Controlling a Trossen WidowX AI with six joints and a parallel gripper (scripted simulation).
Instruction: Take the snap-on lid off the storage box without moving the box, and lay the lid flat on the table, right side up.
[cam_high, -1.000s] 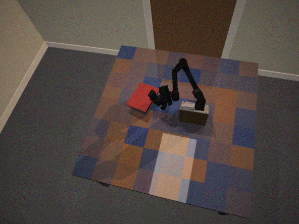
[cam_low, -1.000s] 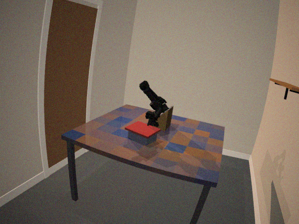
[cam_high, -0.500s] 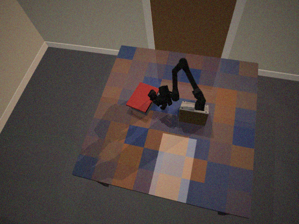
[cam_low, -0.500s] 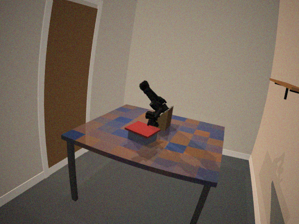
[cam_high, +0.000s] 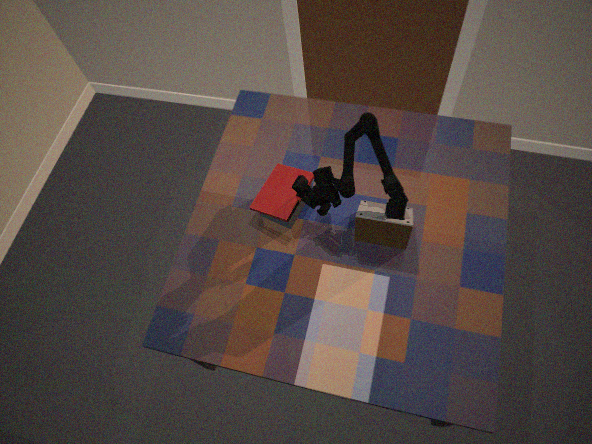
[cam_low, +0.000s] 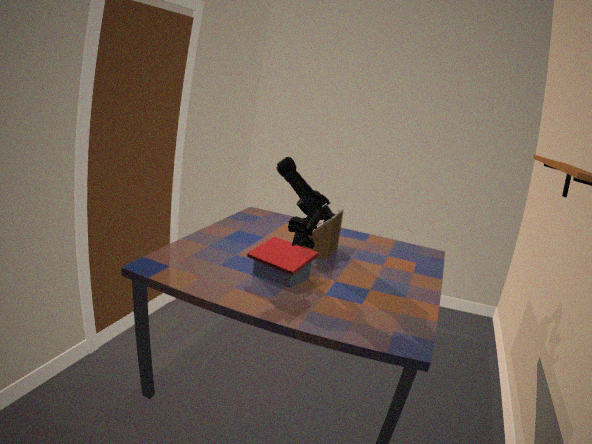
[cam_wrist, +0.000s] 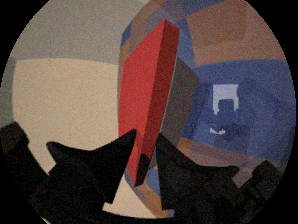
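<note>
Now: the lid 70 mm ahead of my gripper tip, 20 mm to the right of it and 10 mm below it. From my gripper tip the other things lie so: grey-blue storage box 70 mm below, 70 mm ahead, 20 mm to the right.
</note>
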